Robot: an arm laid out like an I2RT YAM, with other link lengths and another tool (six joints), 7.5 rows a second.
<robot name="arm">
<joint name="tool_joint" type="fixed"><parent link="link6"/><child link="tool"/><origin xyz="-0.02 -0.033 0.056" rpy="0 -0.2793 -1.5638"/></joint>
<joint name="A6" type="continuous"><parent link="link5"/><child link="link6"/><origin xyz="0.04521 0 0.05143" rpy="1.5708 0 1.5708"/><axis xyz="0 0 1"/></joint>
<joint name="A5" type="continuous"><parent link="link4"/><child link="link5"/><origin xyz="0.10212 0.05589 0.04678" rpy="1.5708 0 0"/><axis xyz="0 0 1"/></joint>
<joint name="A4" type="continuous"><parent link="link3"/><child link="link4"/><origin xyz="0.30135 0.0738 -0.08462" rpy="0 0 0"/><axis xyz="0 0 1"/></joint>
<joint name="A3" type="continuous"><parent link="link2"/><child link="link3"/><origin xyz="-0.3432 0 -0.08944" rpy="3.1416 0 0"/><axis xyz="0 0 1"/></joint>
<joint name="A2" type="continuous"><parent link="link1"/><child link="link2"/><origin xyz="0.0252 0.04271 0.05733" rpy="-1.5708 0 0"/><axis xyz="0 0 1"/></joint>
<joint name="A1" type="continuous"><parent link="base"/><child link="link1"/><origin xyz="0 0 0.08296" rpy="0 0 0"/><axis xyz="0 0 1"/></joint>
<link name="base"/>
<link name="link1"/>
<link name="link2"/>
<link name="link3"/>
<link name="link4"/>
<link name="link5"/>
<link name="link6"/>
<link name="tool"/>
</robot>
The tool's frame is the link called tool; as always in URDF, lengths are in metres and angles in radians. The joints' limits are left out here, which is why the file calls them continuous.
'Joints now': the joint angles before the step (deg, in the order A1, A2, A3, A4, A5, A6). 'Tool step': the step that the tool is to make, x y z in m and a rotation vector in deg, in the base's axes. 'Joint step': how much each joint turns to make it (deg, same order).
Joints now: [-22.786, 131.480, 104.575, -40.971, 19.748, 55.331]
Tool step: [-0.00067, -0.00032, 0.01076, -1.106, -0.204, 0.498]
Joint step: [0.000, -0.938, -0.020, -0.001, 0.677, -0.874]
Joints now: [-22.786, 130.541, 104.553, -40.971, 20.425, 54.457]
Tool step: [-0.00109, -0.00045, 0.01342, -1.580, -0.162, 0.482]
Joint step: [0.022, -1.136, 0.000, 0.000, 1.093, -1.049]
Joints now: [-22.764, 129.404, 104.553, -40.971, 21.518, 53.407]
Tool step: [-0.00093, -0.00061, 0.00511, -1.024, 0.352, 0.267]
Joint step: [0.000, -0.414, 0.001, -0.066, 0.874, -0.743]
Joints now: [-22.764, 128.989, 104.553, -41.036, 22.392, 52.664]
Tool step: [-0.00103, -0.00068, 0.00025, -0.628, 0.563, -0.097]
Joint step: [0.000, -0.001, -0.002, -0.174, 0.766, -0.262]
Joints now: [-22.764, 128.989, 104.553, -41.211, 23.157, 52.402]
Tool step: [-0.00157, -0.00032, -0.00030, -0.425, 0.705, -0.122]
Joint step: [0.000, 0.001, 0.001, -0.416, 0.656, -0.175]
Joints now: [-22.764, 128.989, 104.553, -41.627, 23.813, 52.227]
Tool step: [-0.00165, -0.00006, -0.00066, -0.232, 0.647, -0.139]
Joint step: [0.000, 0.000, -0.023, -0.458, 0.481, -0.065]
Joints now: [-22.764, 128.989, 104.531, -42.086, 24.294, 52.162]
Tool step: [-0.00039, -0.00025, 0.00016, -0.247, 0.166, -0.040]
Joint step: [0.000, -0.022, -0.044, 0.001, 0.284, -0.088]
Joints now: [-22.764, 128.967, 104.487, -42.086, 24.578, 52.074]
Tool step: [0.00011, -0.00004, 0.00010, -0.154, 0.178, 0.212]
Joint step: [-0.001, -0.001, -0.001, 0.023, 0.109, -0.307]
